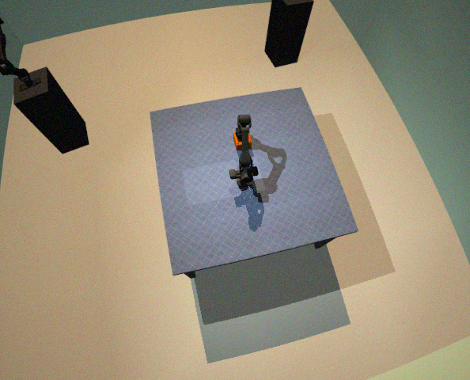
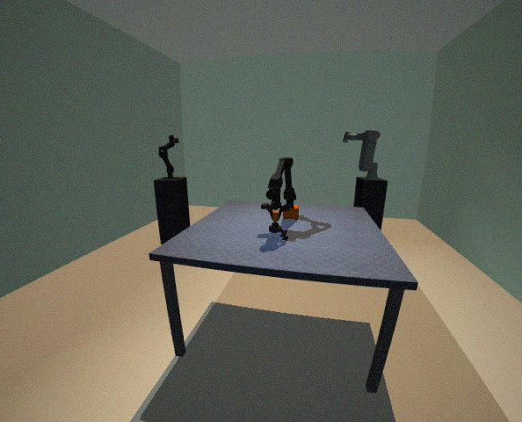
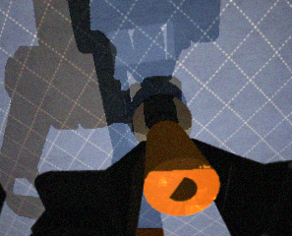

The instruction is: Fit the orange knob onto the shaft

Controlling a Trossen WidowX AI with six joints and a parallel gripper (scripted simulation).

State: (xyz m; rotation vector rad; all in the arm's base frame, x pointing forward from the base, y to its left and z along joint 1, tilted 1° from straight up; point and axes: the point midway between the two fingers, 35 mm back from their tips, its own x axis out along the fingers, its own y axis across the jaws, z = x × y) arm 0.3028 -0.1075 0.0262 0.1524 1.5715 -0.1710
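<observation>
Now: the dark shaft 4 cm below my gripper tip. From my gripper tip the other things lie so: orange knob 2 cm above.
</observation>
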